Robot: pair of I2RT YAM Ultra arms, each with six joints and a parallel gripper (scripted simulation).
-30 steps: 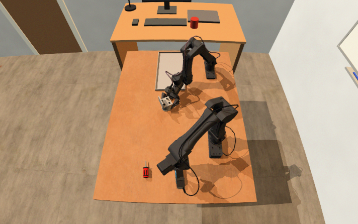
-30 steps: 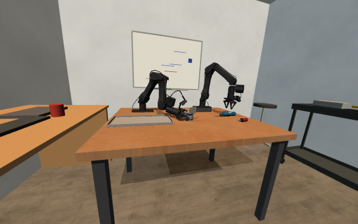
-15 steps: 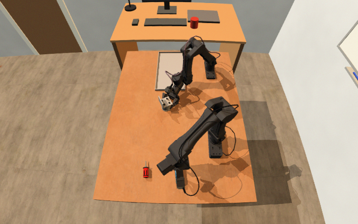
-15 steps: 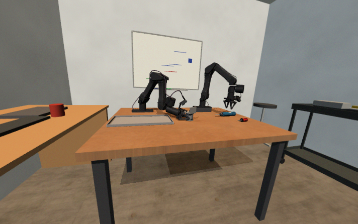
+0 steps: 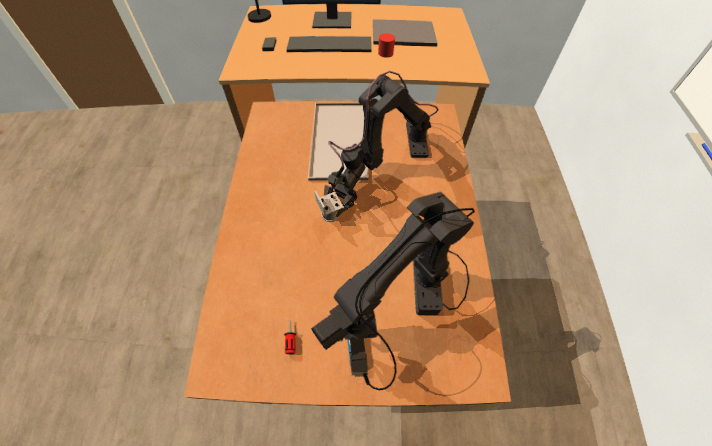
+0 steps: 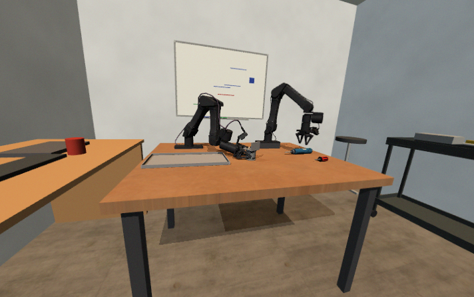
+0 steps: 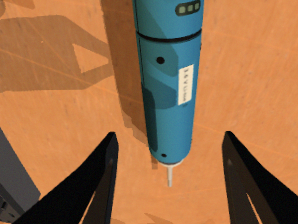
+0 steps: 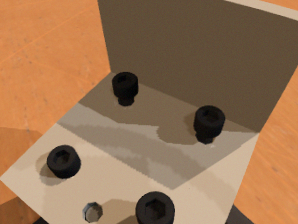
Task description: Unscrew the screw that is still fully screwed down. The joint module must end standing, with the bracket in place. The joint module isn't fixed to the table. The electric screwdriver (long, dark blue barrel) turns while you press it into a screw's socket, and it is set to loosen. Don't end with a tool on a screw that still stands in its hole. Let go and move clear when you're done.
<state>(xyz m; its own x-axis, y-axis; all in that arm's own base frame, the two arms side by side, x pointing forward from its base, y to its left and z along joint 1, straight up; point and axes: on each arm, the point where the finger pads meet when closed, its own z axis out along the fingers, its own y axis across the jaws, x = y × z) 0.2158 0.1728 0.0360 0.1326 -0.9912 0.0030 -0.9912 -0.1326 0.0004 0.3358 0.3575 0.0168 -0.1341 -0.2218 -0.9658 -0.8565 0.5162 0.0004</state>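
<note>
Right now my right hand is 5 cm below the l-shaped bracket. Also, from my right hand: small red screwdriver 8 cm ahead, 43 cm to the left, 1 cm below; grey bit 8 cm behind, 29 cm to the left; grey tray 36 cm to the right, 2 cm below.
</note>
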